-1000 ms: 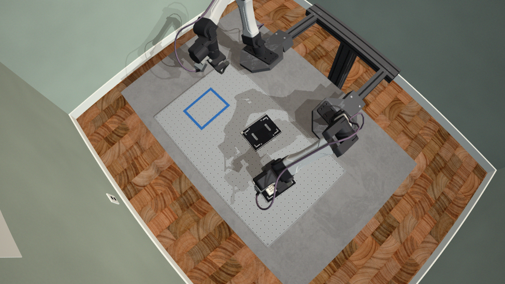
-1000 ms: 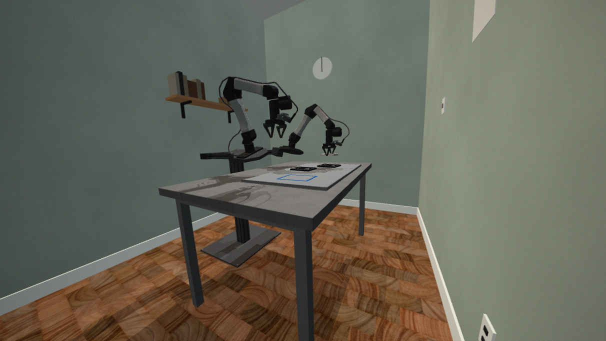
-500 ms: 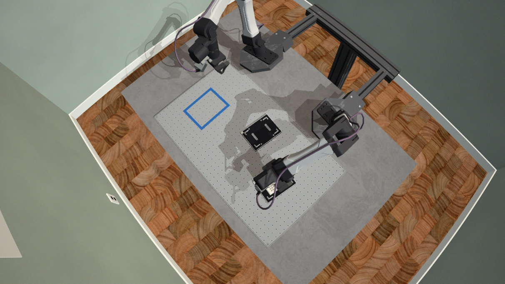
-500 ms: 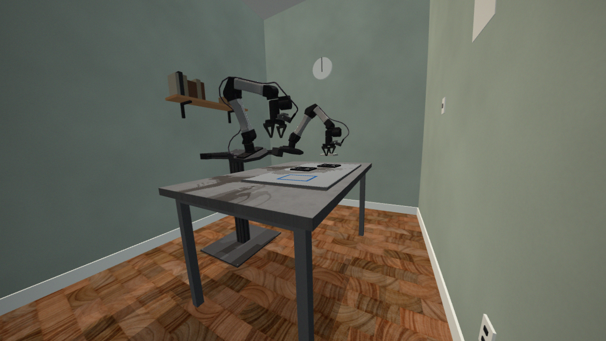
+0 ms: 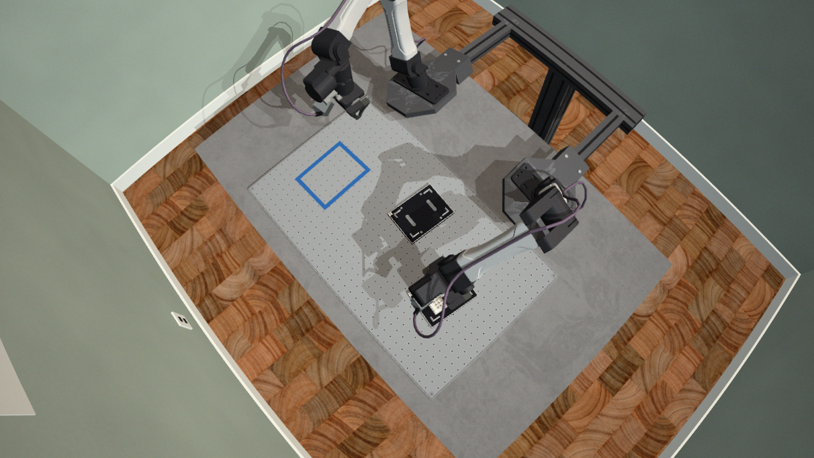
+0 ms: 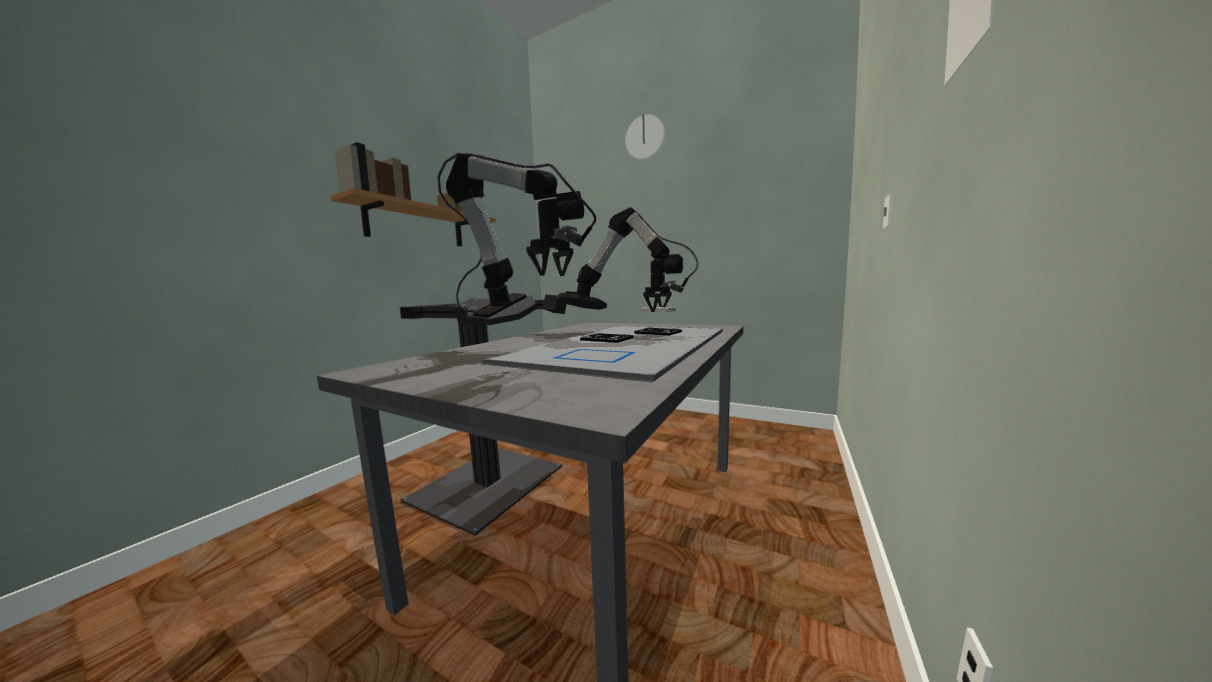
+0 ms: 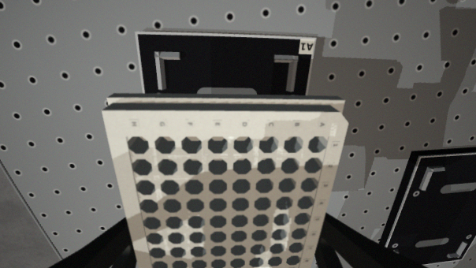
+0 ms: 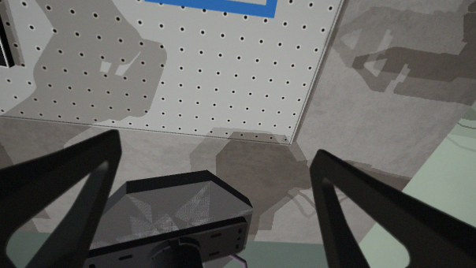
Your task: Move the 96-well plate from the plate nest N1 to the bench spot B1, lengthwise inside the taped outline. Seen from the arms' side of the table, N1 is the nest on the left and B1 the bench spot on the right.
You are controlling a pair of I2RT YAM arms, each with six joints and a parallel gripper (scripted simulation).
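Note:
Now: left hand 290 mm to the left of the A1 label, 90 mm above it and 50 mm past it. From my left hand the other things lie so: cream 96-well plate (right at my left hand).

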